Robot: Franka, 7 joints.
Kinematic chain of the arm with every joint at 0, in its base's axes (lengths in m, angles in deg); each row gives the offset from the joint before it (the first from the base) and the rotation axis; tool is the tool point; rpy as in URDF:
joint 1: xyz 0 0 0.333 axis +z
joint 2: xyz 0 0 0 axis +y
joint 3: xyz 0 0 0.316 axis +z
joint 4: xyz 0.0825 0 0 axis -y
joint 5: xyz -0.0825 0 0.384 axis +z
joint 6: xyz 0 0 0 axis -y
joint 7: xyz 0.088 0 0 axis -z
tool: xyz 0 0 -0.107 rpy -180 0 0
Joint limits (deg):
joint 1: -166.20..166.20
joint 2: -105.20..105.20
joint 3: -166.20..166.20
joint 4: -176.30..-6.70
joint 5: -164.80..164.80
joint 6: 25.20..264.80
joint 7: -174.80..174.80
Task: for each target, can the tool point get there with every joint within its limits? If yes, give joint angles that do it. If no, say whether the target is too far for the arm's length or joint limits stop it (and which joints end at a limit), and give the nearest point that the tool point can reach.
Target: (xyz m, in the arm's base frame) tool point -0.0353 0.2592 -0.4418
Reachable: no: joint limits stop it (at a limit: joint 2) | nearest point -0.0357 0.2621 -0.3604 | short by 0.081 m
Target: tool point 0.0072 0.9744 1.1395
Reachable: no: too far | nearest point 0.0049 0.6609 0.8800 | short by 0.407 m
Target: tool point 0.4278 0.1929 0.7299
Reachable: yes | joints 87.91 40.28 -87.12 -72.81 118.60 243.24 -56.34
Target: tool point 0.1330 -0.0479 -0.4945
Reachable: no: joint limits stop it (at a limit: joint 2) | nearest point 0.1622 -0.0584 -0.3491 | short by 0.149 m
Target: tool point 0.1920 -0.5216 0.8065
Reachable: yes | joints 55.36 -12.47 -100.69 -72.53 89.05 202.52 26.47
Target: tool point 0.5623 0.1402 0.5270
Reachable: yes | joints -118.88 -52.11 117.77 -74.17 118.20 243.37 -108.42
